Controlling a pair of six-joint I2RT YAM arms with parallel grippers.
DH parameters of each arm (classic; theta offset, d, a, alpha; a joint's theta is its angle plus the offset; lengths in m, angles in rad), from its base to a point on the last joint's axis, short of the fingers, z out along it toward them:
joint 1: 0 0.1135 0.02 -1.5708
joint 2: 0 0 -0.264 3.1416
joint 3: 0.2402 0 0.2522 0
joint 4: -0.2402 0 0.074 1.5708
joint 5: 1.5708 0 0 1.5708
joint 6: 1.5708 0.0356 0 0
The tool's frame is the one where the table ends.
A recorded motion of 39 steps. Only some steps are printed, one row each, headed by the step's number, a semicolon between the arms.
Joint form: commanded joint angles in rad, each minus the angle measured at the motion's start. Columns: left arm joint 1, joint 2, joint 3, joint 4, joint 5, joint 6; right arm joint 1, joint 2, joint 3, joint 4, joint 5, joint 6.
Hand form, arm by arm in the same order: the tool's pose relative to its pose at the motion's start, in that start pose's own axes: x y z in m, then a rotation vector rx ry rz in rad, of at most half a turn. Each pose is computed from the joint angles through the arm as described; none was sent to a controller.
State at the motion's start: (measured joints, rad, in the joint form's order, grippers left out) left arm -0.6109 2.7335 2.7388 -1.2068 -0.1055 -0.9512; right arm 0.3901 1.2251 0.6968 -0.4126 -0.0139 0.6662
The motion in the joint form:
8: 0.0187 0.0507 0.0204 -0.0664 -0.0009 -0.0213; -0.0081 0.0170 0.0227 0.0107 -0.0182 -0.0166
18: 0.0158 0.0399 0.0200 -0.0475 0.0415 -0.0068; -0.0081 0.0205 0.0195 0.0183 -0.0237 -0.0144
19: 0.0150 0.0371 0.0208 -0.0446 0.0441 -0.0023; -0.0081 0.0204 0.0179 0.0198 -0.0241 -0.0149
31: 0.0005 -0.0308 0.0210 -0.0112 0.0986 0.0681; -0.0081 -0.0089 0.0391 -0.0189 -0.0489 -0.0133
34: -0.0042 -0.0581 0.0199 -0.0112 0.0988 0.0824; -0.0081 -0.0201 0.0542 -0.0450 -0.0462 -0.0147
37: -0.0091 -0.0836 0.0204 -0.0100 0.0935 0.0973; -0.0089 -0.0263 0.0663 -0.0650 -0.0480 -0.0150
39: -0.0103 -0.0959 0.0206 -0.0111 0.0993 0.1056; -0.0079 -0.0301 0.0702 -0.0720 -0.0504 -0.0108
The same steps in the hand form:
8: 0.0002 0.0141 0.0213 -0.0843 0.0505 -0.0287; -0.0065 0.0034 0.0004 -0.0207 -0.0049 -0.0105
18: 0.0002 0.0096 0.0160 -0.0349 0.0692 -0.0160; -0.0061 0.0033 0.0017 -0.0256 -0.0022 -0.0083
19: 0.0000 0.0088 0.0144 -0.0277 0.0677 -0.0113; -0.0059 0.0032 0.0019 -0.0259 -0.0020 -0.0088
31: -0.0023 -0.0049 -0.0212 0.0920 0.0535 0.0653; -0.0082 0.0063 -0.0083 -0.0528 0.0038 -0.0079
34: -0.0029 -0.0077 -0.0354 0.1145 0.0382 0.0824; -0.0099 0.0077 -0.0135 -0.0508 0.0020 -0.0093
37: -0.0035 -0.0102 -0.0490 0.1343 0.0178 0.0999; -0.0113 0.0086 -0.0170 -0.0508 0.0041 -0.0089
39: -0.0039 -0.0110 -0.0556 0.1473 0.0150 0.1089; -0.0115 0.0092 -0.0186 -0.0536 0.0055 -0.0056

